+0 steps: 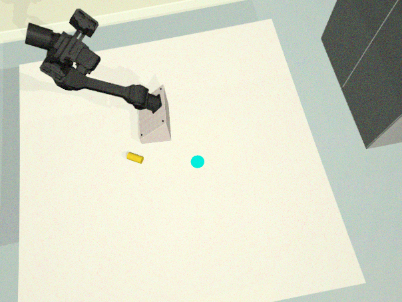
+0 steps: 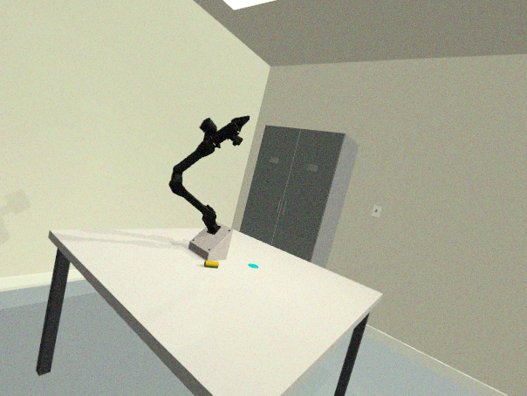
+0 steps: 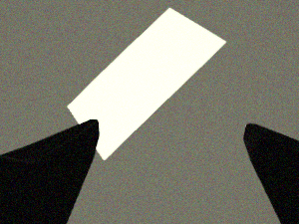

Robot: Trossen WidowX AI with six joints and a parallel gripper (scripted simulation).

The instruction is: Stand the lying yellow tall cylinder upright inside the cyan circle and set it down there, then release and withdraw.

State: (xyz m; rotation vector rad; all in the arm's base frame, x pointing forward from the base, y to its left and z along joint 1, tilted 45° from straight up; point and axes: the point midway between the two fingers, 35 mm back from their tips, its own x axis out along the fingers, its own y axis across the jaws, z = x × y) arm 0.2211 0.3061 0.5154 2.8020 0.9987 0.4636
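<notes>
Right now the yellow tall cylinder is 10 mm behind my gripper tip, 10 mm to the right of it and 750 mm below it. From my gripper tip the other things lie so: cyan circle 70 mm ahead, 250 mm to the left, 770 mm below.
</notes>
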